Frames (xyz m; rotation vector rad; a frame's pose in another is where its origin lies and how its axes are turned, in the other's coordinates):
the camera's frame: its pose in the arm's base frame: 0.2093 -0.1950 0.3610 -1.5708 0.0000 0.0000
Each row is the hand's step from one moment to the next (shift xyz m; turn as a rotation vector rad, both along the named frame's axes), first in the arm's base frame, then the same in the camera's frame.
Working: the arm's base frame: its pose in the camera's frame: -0.2093 0.3610 0.1950 1.5708 0.0000 0.0000

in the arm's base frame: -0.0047 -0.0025 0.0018 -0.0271 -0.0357 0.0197
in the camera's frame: -0.0047 -0.0018 -0.0025 -0.0271 -0.0197 -0.0357
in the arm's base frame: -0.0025 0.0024 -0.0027 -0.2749 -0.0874 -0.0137
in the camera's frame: -0.0025 0.0027 0.0024 -0.2749 0.0137 -0.0874
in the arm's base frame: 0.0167 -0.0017 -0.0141 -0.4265 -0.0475 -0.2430
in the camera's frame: 0.0167 0.0141 -0.0017 -0.4265 0.2430 -0.0475
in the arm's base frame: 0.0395 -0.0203 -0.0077 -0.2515 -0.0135 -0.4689
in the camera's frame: 0.0395 0.0077 -0.0203 -0.2515 0.4689 -0.0135
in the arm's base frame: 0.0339 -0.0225 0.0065 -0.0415 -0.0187 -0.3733
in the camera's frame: 0.0339 -0.0065 -0.0225 -0.0415 0.3733 -0.0187
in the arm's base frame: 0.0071 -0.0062 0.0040 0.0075 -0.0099 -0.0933
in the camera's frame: 0.0071 -0.0040 -0.0062 0.0075 0.0933 -0.0099
